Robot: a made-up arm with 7 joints. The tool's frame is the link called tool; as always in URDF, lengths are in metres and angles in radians. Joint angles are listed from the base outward.
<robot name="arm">
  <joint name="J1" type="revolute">
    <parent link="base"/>
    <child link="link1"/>
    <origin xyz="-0.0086 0.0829 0.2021" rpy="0 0 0"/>
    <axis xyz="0 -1 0"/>
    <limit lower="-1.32" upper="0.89"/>
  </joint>
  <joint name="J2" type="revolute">
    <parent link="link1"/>
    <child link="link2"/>
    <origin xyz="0.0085 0.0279 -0.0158" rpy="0 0 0"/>
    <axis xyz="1 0 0"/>
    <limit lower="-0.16" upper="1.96"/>
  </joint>
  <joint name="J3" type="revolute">
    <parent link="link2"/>
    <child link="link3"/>
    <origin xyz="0.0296 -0.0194 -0.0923" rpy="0 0 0"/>
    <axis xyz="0 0 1"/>
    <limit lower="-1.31" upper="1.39"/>
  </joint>
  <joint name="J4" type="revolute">
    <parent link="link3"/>
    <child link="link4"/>
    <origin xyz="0.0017 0.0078 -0.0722" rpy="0 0 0"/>
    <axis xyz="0 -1 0"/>
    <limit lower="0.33" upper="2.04"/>
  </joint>
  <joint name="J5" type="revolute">
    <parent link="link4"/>
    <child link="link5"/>
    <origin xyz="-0.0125 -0.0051 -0.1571" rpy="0 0 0"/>
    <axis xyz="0 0 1"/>
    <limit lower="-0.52" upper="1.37"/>
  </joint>
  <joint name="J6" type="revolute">
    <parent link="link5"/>
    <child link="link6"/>
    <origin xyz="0.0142 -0.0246 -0.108" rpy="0 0 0"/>
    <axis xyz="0 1 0"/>
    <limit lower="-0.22" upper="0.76"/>
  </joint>
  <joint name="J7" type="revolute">
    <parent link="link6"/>
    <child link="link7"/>
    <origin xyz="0.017 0.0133 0.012" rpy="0 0 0"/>
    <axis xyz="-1 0 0"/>
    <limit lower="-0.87" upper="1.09"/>
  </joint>
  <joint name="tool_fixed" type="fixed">
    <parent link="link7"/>
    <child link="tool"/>
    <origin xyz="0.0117 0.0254 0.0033" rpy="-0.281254 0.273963 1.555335"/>
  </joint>
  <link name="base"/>
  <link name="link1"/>
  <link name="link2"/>
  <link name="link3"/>
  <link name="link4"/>
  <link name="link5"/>
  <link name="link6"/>
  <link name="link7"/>
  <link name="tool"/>
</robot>
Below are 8 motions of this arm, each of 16 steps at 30 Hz.
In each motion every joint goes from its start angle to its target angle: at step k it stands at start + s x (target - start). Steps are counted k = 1, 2, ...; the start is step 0. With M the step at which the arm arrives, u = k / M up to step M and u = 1 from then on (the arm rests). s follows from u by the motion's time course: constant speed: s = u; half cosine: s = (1 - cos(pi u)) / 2; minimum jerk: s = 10 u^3 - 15 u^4 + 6 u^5.
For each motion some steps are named. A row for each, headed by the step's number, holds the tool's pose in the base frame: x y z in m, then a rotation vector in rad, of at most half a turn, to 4 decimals.
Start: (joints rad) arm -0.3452 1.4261 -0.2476 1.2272 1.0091 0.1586 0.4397
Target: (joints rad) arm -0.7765 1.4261 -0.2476 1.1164 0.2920 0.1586 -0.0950
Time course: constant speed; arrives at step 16
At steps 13, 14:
13: 0.1451 0.3526 -0.0528 -0.0073 -0.4361 0.6839
14: 0.1364 0.3523 -0.0572 0.0398 -0.4315 0.6374

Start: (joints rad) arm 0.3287 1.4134 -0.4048 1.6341 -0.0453 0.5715 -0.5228
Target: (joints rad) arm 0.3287 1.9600 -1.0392 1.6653 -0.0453 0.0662 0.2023
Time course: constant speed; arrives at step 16
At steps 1, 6, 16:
1: 0.2978 0.2027 0.1499 0.1401 -1.6356 0.0984
6: 0.2827 0.2269 0.1200 0.1079 -1.2330 -0.0409
16: 0.2226 0.2992 0.0819 0.1224 -0.3616 -0.0650

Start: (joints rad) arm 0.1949 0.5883 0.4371 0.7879 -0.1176 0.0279 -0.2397
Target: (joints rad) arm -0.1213 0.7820 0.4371 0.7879 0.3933 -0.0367 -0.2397
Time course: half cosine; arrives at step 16
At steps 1, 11, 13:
1: 0.2454 0.3469 0.0111 -0.3699 -1.5704 1.2793
11: 0.1817 0.3887 -0.0013 -0.3800 -1.6049 1.4408
13: 0.1710 0.3953 -0.0015 -0.3815 -1.6145 1.4658

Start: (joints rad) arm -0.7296 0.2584 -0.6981 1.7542 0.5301 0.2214 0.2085
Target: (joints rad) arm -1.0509 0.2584 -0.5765 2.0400 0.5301 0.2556 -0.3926
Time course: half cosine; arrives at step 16
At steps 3, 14, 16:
3: 0.0798 -0.0114 -0.0790 -1.5129 0.4019 1.2527
14: 0.0470 0.0164 -0.0409 -1.1335 -0.0171 1.6223
16: 0.0457 0.0176 -0.0390 -1.1133 -0.0348 1.6357

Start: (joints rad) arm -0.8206 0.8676 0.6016 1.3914 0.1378 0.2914 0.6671
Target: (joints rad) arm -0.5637 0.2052 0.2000 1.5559 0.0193 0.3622 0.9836
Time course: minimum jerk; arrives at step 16
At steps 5, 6, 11, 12, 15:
5: 0.1463 0.3324 -0.0254 -0.6673 -0.2964 1.0791
6: 0.1457 0.3197 -0.0385 -0.7352 -0.2424 1.0978
11: 0.1654 0.2227 -0.0870 -1.1757 0.0588 1.0972
12: 0.1709 0.2068 -0.0891 -1.2423 0.0990 1.0811
15: 0.1791 0.1853 -0.0898 -1.3314 0.1512 1.0534

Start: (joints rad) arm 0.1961 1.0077 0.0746 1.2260 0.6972 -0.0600 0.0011
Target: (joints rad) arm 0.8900 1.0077 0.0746 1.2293 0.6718 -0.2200 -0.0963
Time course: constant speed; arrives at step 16
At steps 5, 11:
5: 0.2843 0.3320 0.2094 -1.3172 -1.8063 0.6798
11: 0.2713 0.3308 0.2824 -1.4596 -2.0826 0.4830

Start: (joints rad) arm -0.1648 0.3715 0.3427 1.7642 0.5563 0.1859 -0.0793
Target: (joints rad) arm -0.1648 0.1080 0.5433 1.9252 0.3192 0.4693 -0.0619
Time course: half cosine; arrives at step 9
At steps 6, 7, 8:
6: 0.2147 0.2431 0.1118 -1.3468 -1.4014 1.3639
7: 0.2106 0.2443 0.1148 -1.3160 -1.4049 1.4000
8: 0.2079 0.2451 0.1167 -1.2950 -1.4067 1.4248

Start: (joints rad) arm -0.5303 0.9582 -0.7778 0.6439 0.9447 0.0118 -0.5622
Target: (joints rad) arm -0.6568 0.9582 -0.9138 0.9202 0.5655 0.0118 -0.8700
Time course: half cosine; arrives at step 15
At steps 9, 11, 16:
9: -0.0350 0.2848 -0.1551 0.2871 -0.5874 0.8862
11: -0.0449 0.2683 -0.1565 0.2508 -0.5781 0.8031
16: -0.0547 0.2532 -0.1565 0.2120 -0.5731 0.7306

